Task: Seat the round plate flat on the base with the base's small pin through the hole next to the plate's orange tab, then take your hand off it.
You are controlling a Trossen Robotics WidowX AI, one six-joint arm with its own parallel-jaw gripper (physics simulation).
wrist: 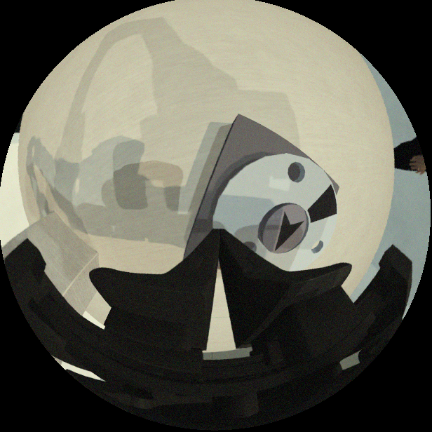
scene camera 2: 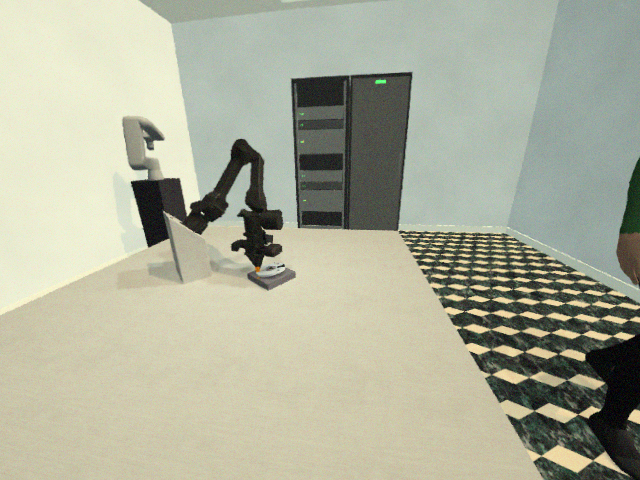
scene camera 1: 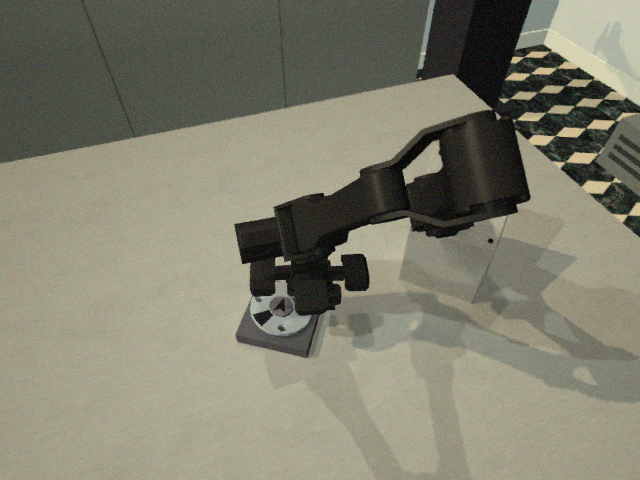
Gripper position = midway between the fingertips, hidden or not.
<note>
I see my gripper [scene camera 1: 309, 303], a round white plate [scene camera 1: 260, 311], a dark grey square base [wrist: 247, 140] and a round hub [wrist: 283, 226].
The round white plate is seen too in the wrist view [wrist: 260, 185]. My gripper is seen too in the wrist view [wrist: 217, 234] and in scene camera 2 [scene camera 2: 258, 269].
</note>
